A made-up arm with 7 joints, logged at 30 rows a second.
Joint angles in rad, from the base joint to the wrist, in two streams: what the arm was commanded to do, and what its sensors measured. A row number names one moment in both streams.
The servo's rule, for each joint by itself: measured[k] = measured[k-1] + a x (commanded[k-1-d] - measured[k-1]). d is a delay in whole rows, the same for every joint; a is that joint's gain. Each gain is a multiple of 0.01, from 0.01 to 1. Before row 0 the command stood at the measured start. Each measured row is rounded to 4 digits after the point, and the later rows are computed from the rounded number. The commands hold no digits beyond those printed.
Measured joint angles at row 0:
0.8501 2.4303 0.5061 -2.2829 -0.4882 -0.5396 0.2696
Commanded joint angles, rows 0 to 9:
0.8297 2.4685 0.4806 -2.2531 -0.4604 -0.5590 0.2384
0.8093 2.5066 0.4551 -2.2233 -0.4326 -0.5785 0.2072
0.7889 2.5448 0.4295 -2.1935 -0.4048 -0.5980 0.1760
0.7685 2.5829 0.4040 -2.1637 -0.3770 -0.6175 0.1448
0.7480 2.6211 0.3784 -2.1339 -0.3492 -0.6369 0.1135
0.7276 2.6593 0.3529 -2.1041 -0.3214 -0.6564 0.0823
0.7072 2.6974 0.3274 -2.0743 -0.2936 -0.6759 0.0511
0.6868 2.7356 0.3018 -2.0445 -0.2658 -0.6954 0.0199
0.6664 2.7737 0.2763 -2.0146 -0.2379 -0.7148 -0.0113
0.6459 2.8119 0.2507 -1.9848 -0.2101 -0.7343 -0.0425
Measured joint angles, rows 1 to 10:
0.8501 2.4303 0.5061 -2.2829 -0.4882 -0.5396 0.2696
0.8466 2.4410 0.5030 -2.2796 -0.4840 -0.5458 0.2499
0.8403 2.4594 0.4973 -2.2734 -0.4763 -0.5563 0.2230
0.8316 2.4833 0.4892 -2.2646 -0.4656 -0.5696 0.1934
0.8209 2.5112 0.4790 -2.2535 -0.4523 -0.5849 0.1628
0.8085 2.5420 0.4669 -2.2403 -0.4368 -0.6015 0.1317
0.7947 2.5748 0.4532 -2.2253 -0.4195 -0.6191 0.1006
0.7798 2.6091 0.4381 -2.2087 -0.4006 -0.6373 0.0694
0.7640 2.6445 0.4217 -2.1906 -0.3804 -0.6559 0.0382
0.7474 2.6807 0.4043 -2.1712 -0.3590 -0.6747 0.0070
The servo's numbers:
d 1
a 0.17 0.28 0.12 0.11 0.15 0.32 0.63

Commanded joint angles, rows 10 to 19:
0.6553 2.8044 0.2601 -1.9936 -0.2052 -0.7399 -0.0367
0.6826 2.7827 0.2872 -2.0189 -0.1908 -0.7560 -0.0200
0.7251 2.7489 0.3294 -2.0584 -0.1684 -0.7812 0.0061
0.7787 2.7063 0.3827 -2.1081 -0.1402 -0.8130 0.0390
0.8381 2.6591 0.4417 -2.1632 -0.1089 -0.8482 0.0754
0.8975 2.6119 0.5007 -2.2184 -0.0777 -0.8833 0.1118
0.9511 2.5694 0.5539 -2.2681 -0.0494 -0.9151 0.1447
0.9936 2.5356 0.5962 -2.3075 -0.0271 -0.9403 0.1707
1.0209 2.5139 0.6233 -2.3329 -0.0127 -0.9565 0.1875
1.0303 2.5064 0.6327 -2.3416 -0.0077 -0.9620 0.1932
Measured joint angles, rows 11 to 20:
0.7301 2.7174 0.3859 -2.1507 -0.3367 -0.6938 -0.0242
0.7174 2.7418 0.3708 -2.1334 -0.3170 -0.7086 -0.0321
0.7115 2.7533 0.3608 -2.1208 -0.2981 -0.7238 -0.0245
0.7138 2.7521 0.3570 -2.1139 -0.2786 -0.7422 -0.0052
0.7248 2.7393 0.3601 -2.1133 -0.2578 -0.7649 0.0226
0.7441 2.7168 0.3699 -2.1188 -0.2355 -0.7916 0.0559
0.7702 2.6874 0.3856 -2.1298 -0.2118 -0.8209 0.0911
0.8010 2.6544 0.4058 -2.1450 -0.1874 -0.8510 0.1249
0.8337 2.6211 0.4286 -2.1629 -0.1634 -0.8796 0.1538
0.8655 2.5911 0.4520 -2.1816 -0.1408 -0.9042 0.1750

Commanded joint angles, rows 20 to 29:
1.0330 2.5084 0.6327 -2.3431 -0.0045 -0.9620 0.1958
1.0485 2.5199 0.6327 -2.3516 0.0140 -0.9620 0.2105
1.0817 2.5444 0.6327 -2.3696 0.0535 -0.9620 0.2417
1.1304 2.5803 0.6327 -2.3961 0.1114 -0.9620 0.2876
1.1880 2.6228 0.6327 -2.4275 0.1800 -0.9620 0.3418
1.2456 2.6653 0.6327 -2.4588 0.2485 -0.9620 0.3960
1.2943 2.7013 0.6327 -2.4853 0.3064 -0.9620 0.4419
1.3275 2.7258 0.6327 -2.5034 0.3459 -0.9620 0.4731
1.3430 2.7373 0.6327 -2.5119 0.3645 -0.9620 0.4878
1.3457 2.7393 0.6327 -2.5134 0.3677 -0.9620 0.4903
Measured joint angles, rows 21 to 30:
0.8935 2.5674 0.4737 -2.1992 -0.1208 -0.9227 0.1865
0.9172 2.5509 0.4928 -2.2150 -0.1034 -0.9353 0.1924
0.9395 2.5422 0.5096 -2.2300 -0.0858 -0.9438 0.2038
0.9637 2.5428 0.5244 -2.2454 -0.0649 -0.9496 0.2277
0.9920 2.5533 0.5374 -2.2620 -0.0385 -0.9536 0.2654
1.0253 2.5728 0.5488 -2.2802 -0.0057 -0.9563 0.3135
1.0628 2.5987 0.5589 -2.2998 0.0324 -0.9581 0.3655
1.1022 2.6274 0.5678 -2.3202 0.0735 -0.9593 0.4136
1.1405 2.6550 0.5756 -2.3404 0.1144 -0.9602 0.4511
1.1749 2.6780 0.5825 -2.3593 0.1519 -0.9608 0.4742

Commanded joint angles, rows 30 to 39:
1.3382 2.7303 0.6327 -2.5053 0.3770 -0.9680 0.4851
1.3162 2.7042 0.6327 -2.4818 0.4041 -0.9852 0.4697
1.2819 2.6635 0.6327 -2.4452 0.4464 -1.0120 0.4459
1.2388 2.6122 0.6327 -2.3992 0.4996 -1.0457 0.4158
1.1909 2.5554 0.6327 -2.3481 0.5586 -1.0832 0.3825
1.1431 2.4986 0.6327 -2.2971 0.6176 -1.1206 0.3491
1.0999 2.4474 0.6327 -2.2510 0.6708 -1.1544 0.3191
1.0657 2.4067 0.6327 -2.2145 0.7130 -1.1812 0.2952
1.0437 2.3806 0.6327 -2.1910 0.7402 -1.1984 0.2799
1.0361 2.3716 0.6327 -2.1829 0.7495 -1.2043 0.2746
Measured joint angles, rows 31 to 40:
1.2039 2.6952 0.5885 -2.3763 0.1843 -0.9612 0.4843
1.2267 2.7050 0.5938 -2.3905 0.2132 -0.9634 0.4848
1.2419 2.7048 0.5985 -2.4005 0.2418 -0.9704 0.4753
1.2487 2.6932 0.6026 -2.4054 0.2725 -0.9837 0.4568
1.2470 2.6705 0.6062 -2.4047 0.3066 -1.0035 0.4310
1.2375 2.6383 0.6094 -2.3985 0.3444 -1.0290 0.4004
1.2215 2.5992 0.6122 -2.3873 0.3854 -1.0583 0.3681
1.2008 2.5567 0.6147 -2.3723 0.4282 -1.0891 0.3372
1.1778 2.5147 0.6169 -2.3549 0.4709 -1.1186 0.3107
1.1550 2.4772 0.6188 -2.3369 0.5113 -1.1441 0.2913

